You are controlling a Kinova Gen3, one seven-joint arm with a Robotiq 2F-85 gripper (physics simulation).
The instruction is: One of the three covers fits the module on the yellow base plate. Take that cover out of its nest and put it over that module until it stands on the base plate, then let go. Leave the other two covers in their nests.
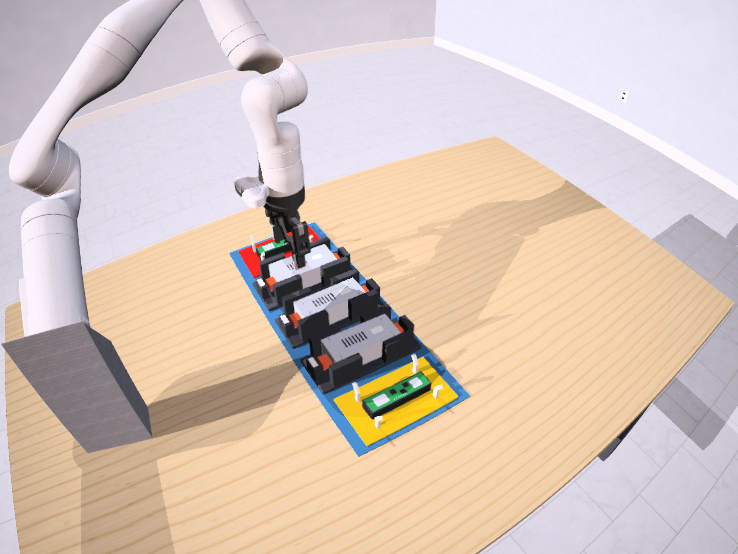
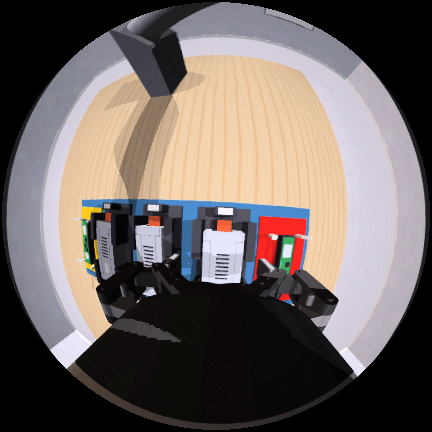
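Where they show: gripper, fingertip midpoint: (image 1: 289, 253) (image 2: 218, 265); arm's base, link origin: (image 1: 61, 341).
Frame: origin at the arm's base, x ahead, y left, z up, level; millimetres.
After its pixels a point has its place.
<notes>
My gripper (image 1: 293, 255) @[x 387, y 219, z -136 mm] (image 2: 218, 265) @[x 387, y 219, z -136 mm] is open and empty, with its fingers spread over the far cover. This light cover (image 1: 321, 257) @[x 450, y 226, z -171 mm] (image 2: 222, 250) @[x 378, y 222, z -172 mm] sits in its dark nest (image 1: 271, 296) @[x 339, y 202, z -213 mm] (image 2: 250, 230) @[x 344, y 252, z -169 mm] next to the red plate. The light middle cover (image 1: 329, 298) @[x 427, y 116, z -172 mm] (image 2: 150, 235) @[x 382, y 117, z -173 mm] sits in its nest (image 1: 312, 329) @[x 381, y 76, z -191 mm]. The darker grey near cover (image 1: 364, 338) @[x 449, y 10, z -173 mm] (image 2: 105, 245) @[x 429, y 19, z -173 mm] sits in its nest (image 1: 345, 375) @[x 399, y -33, z -195 mm] beside the yellow base plate (image 1: 411, 421) @[x 464, y -141, z -217 mm] (image 2: 93, 212). The green-topped module (image 1: 398, 391) @[x 463, y -93, z -196 mm] (image 2: 85, 242) @[x 463, y -91, z -196 mm] on the yellow plate is uncovered. The fingertips are partly hidden.
White posts (image 1: 356, 392) @[x 401, y -73, z -191 mm] stand around the module on the yellow plate. The red plate (image 1: 247, 261) @[x 317, y 327, z -217 mm] (image 2: 281, 225) @[x 328, y 318, z -216 mm] carries another green-topped module (image 1: 270, 248) @[x 370, y 325, z -198 mm] (image 2: 287, 250) @[x 367, y 331, z -196 mm] and white posts. Plates and nests share a blue board (image 1: 360, 449) @[x 374, y -156, z -221 mm] (image 2: 189, 250) @[x 403, y 171, z -221 mm]. A grey block (image 1: 77, 387) @[x -1, y -35, z -58 mm] (image 2: 150, 65) @[x 60, y 12, z -110 mm] supports the arm.
</notes>
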